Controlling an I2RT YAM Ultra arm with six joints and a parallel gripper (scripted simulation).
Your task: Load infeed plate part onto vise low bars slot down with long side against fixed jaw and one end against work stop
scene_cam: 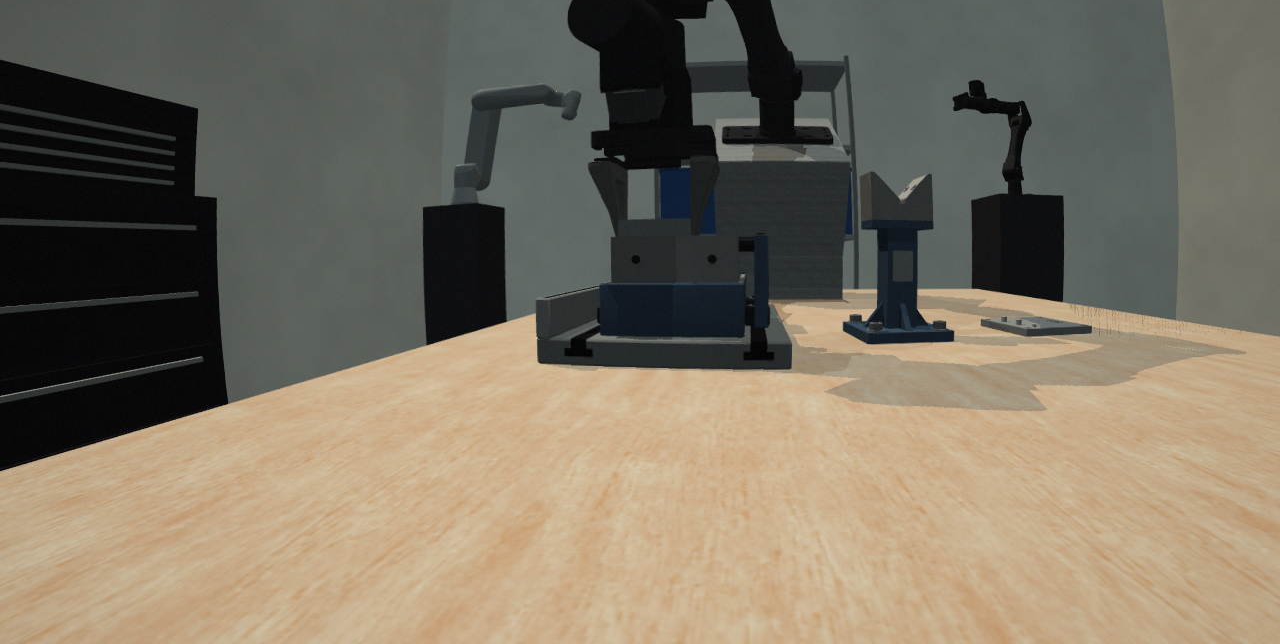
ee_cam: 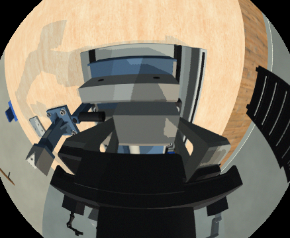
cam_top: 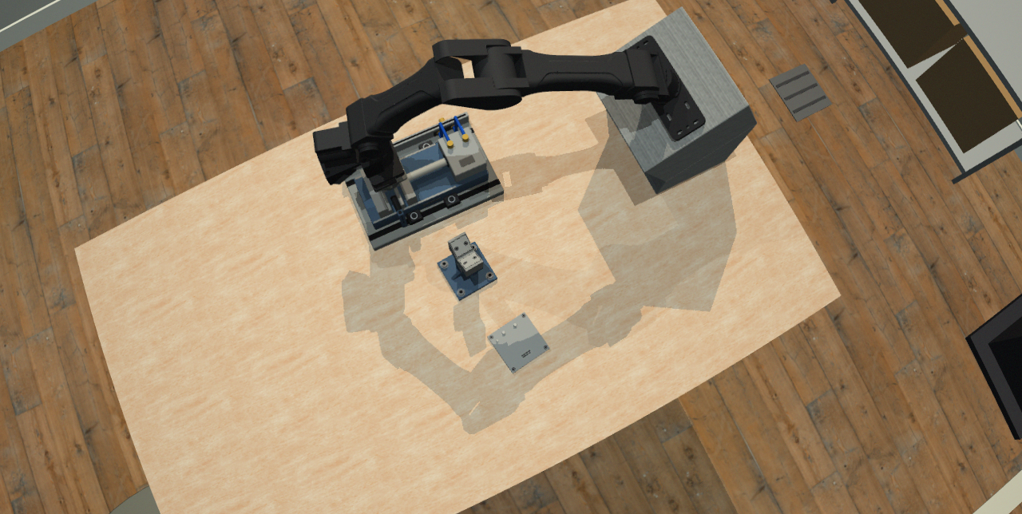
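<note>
Now: hand 10 mm above the part. From my hand the other things lie so: work stop rod (10 mm ahead, 70 mm to the left, 10 mm below); fixed jaw (40 mm ahead, 20 mm to the left, 20 mm below); vise (60 mm behind, 20 mm to the left, 60 mm below).
</note>
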